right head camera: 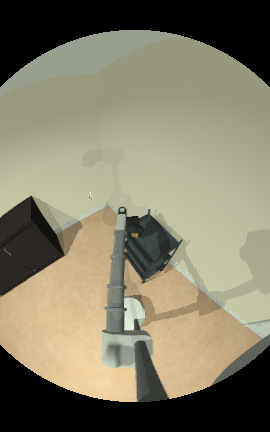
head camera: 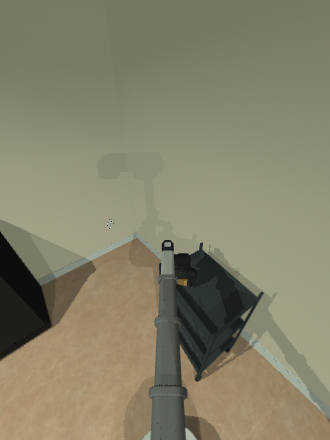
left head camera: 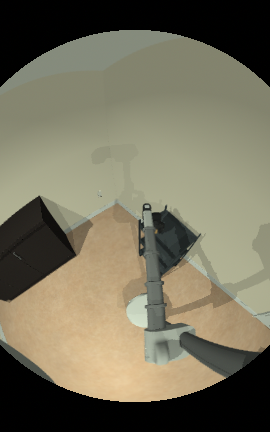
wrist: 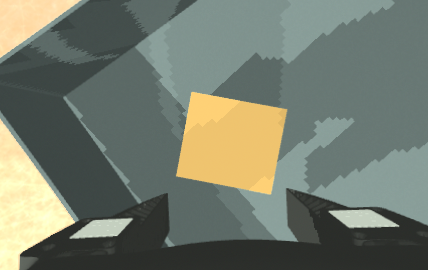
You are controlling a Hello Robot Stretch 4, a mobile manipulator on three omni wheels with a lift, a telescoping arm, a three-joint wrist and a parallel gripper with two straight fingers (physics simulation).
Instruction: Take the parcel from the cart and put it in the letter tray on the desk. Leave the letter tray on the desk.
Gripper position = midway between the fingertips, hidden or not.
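Observation:
My gripper (wrist: 227, 209) is there for me to see, and so is a parcel (wrist: 234, 143). I can also see a dark grey cart (head camera: 210, 311), (right head camera: 146, 254), (left head camera: 172, 242), (wrist: 101, 101).

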